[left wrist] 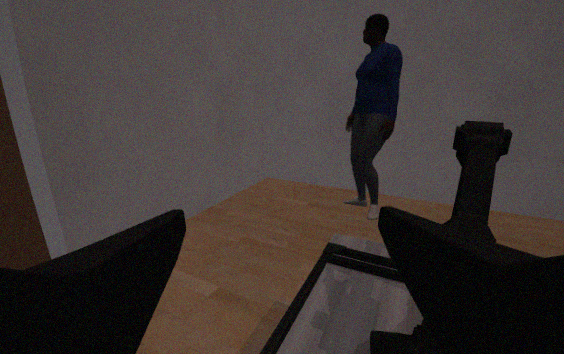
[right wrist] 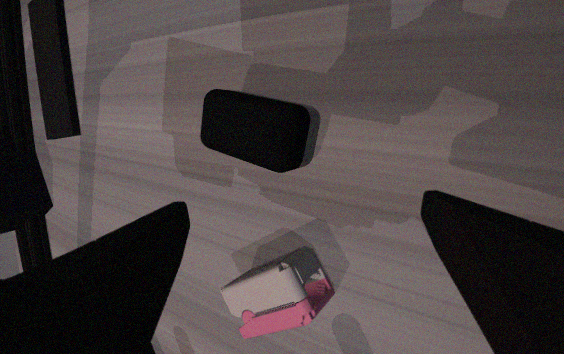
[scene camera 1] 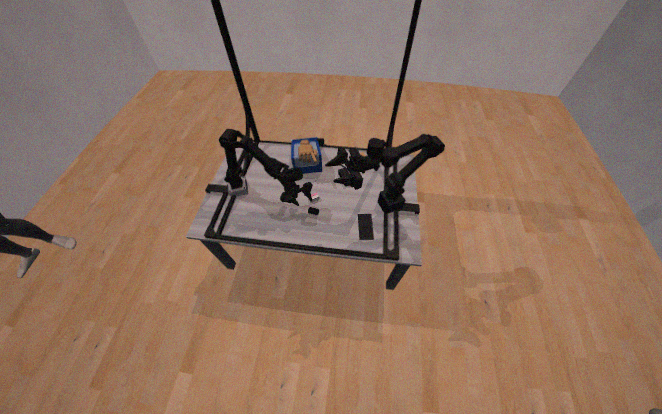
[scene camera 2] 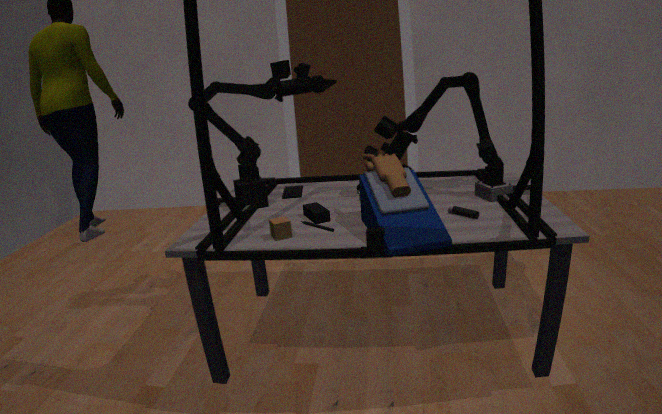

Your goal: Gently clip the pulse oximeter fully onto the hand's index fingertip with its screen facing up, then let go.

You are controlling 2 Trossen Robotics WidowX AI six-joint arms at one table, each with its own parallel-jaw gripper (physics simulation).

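Places are measured from the left arm's base along level axes (x left, y back, z up), in centimetres.
Pixels of known places: left gripper, fingertip midpoint: (left wrist: pixel 283 218) (scene camera 1: pixel 329 173) (scene camera 2: pixel 331 81); right gripper, fingertip midpoint: (right wrist: pixel 305 208) (scene camera 1: pixel 305 203); left arm's base at its link origin: (scene camera 1: pixel 392 195) (scene camera 2: pixel 249 180); right arm's base at its link origin: (scene camera 1: pixel 236 184) (scene camera 2: pixel 493 183).
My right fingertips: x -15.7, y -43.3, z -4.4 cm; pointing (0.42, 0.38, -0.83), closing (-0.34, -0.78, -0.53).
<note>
For each thing: its top centre in the pictures, then the offset to it from my right fingertips. "spot": a spot on its surface instead.
- pulse oximeter at its top centre: (right wrist: pixel 259 308) (scene camera 1: pixel 313 196) dz -1.9, dx -4.2, dy +6.1 cm
- blue wedge at a spot on its surface: (scene camera 2: pixel 415 232) spot: dz -1.1, dx -48.5, dy +15.4 cm
- black block at its top centre: (right wrist: pixel 237 129) (scene camera 1: pixel 313 209) dz -1.8, dx +4.4, dy +2.9 cm
- flat black slab at its top centre: (right wrist: pixel 48 66) (scene camera 2: pixel 292 190) (scene camera 1: pixel 365 226) dz -4.3, dx +22.5, dy +25.2 cm
- wooden cube at its top centre: (scene camera 2: pixel 279 220) dz -0.1, dx -21.0, dy +43.2 cm
- black box at its top centre: (scene camera 2: pixel 315 207) (scene camera 1: pixel 345 174) dz -1.6, dx -11.5, dy +28.5 cm
- thin pen at its top centre: (scene camera 2: pixel 316 224) dz -4.1, dx -19.4, dy +31.6 cm
- dark cylinder at its top centre: (scene camera 2: pixel 463 207) dz -2.3, dx -37.2, dy -10.1 cm
The pulse oximeter (scene camera 1: pixel 315 197) (right wrist: pixel 270 290), white and grey with pink, lies on the table in the lower middle of the right wrist view. My right gripper (scene camera 1: pixel 303 198) (right wrist: pixel 305 208) is open and empty above the table, with the oximeter low between its spread fingers in that view, touching neither. In scene camera 2 it is partly hidden behind the hand. The tan hand (scene camera 1: pixel 306 150) (scene camera 2: pixel 390 170) rests palm down on a blue wedge (scene camera 2: pixel 415 232); its index fingertip is too small to tell apart. My left gripper (scene camera 1: pixel 332 173) (left wrist: pixel 283 218) is open and empty, high above the table.
A black block (scene camera 1: pixel 313 211) (right wrist: pixel 255 130) lies near the oximeter. A flat black slab (scene camera 1: pixel 365 226) (scene camera 2: pixel 292 192) lies by the left arm's side. A wooden cube (scene camera 2: pixel 280 228), a black box (scene camera 2: pixel 316 212), a thin pen (scene camera 2: pixel 318 226) and a dark cylinder (scene camera 2: pixel 464 212) lie around the wedge.
</note>
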